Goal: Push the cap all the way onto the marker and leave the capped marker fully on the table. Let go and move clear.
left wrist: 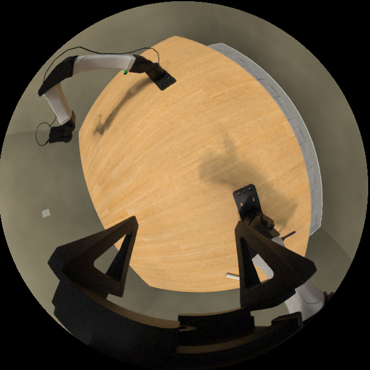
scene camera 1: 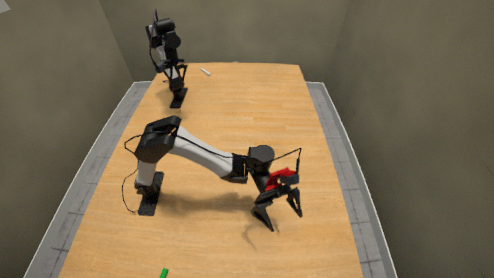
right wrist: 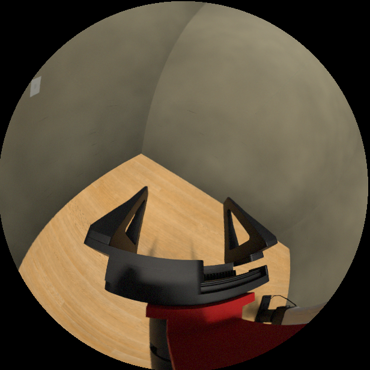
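Pixels of known places: left gripper, fingertip midpoint: [scene camera 1: 176,80]; right gripper, fingertip midpoint: [scene camera 1: 287,224]; left arm's base, origin of the base link: [scene camera 1: 179,97]; right arm's base, origin of the base link: [scene camera 1: 151,192].
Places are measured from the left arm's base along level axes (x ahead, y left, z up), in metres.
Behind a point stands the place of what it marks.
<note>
A thin white stick [scene camera 1: 205,71] {x 0.116, y 0.292, z 0.016 m} [left wrist: 232,275], seemingly the marker, lies on the table [scene camera 1: 260,110] {x 0.507, y -0.100, z 0.000 m} [left wrist: 165,165] near its far edge in the scene view. A small green piece [scene camera 1: 164,273] {x 0.180, y -0.919, z 0.018 m} [left wrist: 125,72], seemingly the cap, is at the scene view's bottom edge, partly cut off, well apart from the stick. My left gripper [scene camera 1: 176,75] {x 0.084, y -0.149, z 0.225 m} [left wrist: 186,225] is open and empty, raised above the table near its own arm's base, to the left of the stick in the scene view. My right gripper [scene camera 1: 287,223] {x 0.558, y -0.774, z 0.203 m} [right wrist: 188,195] is open and empty above the table, to the right of the green piece.
The right arm's base plate [scene camera 1: 147,206] {x 0.047, y -0.691, z 0.010 m} [left wrist: 163,81] stands at the table's left side between the green piece and the left arm's base plate [scene camera 1: 178,98] {x 0.008, y -0.030, z 0.020 m} [left wrist: 245,194]. Grey walls surround the table. A red part [scene camera 1: 280,179] {x 0.529, y -0.679, z 0.286 m} [right wrist: 210,325] sits on the right wrist.
</note>
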